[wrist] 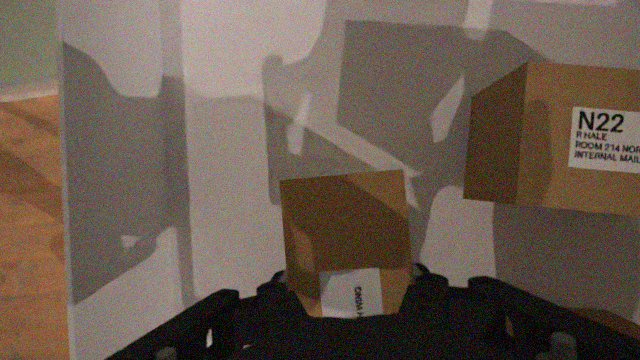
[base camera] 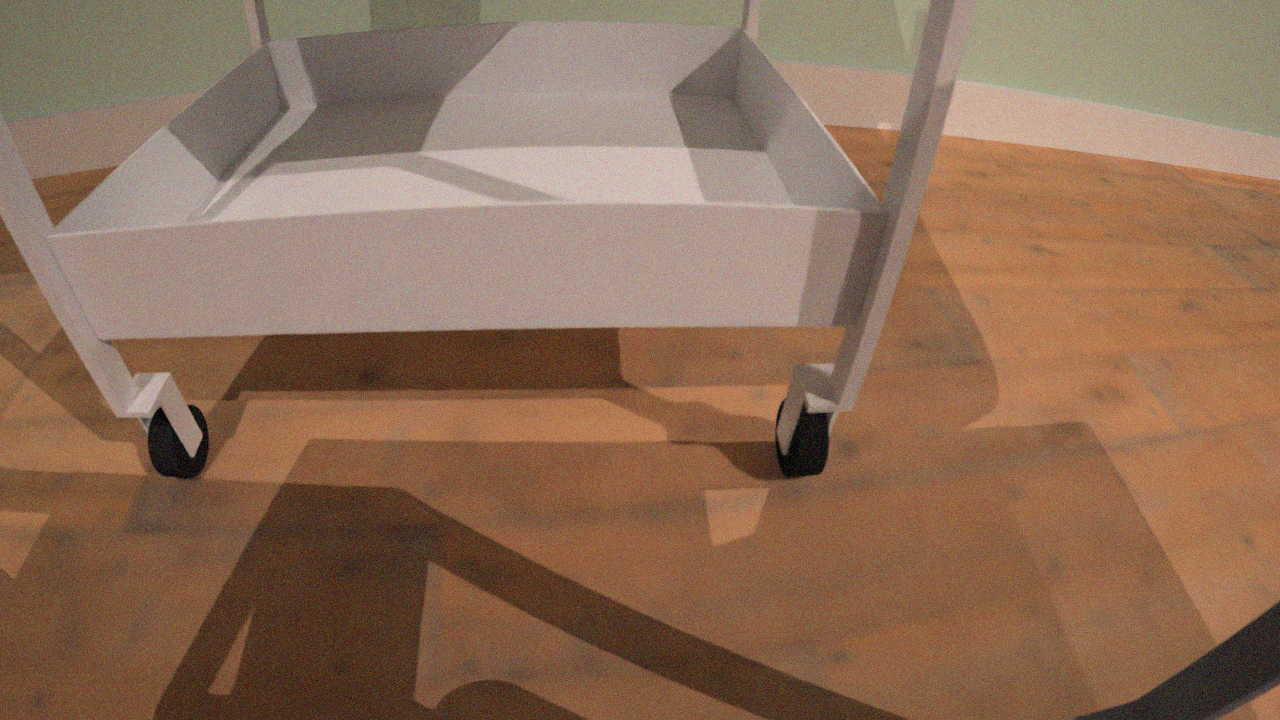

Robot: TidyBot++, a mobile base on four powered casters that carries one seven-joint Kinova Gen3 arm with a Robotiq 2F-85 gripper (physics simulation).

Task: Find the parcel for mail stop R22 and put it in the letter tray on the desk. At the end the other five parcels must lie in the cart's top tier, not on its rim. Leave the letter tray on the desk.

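Frame: origin at the arm's base, x ahead, y left, z up, level; centimetres.
Seen in the pictures: gripper, between the fingertips: (wrist: 348, 275).
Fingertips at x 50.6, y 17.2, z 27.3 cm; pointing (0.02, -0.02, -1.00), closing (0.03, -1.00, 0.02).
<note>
Offsets run from my fingertips to a thing's top centre. "spot": to the spot under its first point. Level surfaces: height alone.
My gripper (wrist: 348, 275) is shut on the R22 parcel @(dy +0.0, dx -0.9, dz +4.5 cm) (wrist: 345, 220), a brown box, with one finger against each side. Part of its white label shows; the stop code is hidden behind the gripper. Whether the box touches the tier floor is unclear. The cart's white top tier @(dz -0.7 cm) (wrist: 230, 200) lies below, with its left wall at the left of the wrist view. The N22 parcel @(dy -11.7, dx +6.4, dz +4.3 cm) (wrist: 555, 185) lies in the tier at the right. Part of another brown parcel @(spot: dy -13.9, dx -2.6, dz +0.4 cm) (wrist: 612, 318) shows at the lower right. The desk and letter tray do not show.
In the base camera view the cart's lower tier @(spot: dy -11.5, dx -14.2, dz -50.3 cm) (base camera: 447, 268) is straight ahead, between upright posts (base camera: 913, 152) with black casters (base camera: 178, 440) (base camera: 802, 440). A green wall (base camera: 1118, 53) stands behind. A dark arm part (base camera: 1226, 667) shows at the lower right.
</note>
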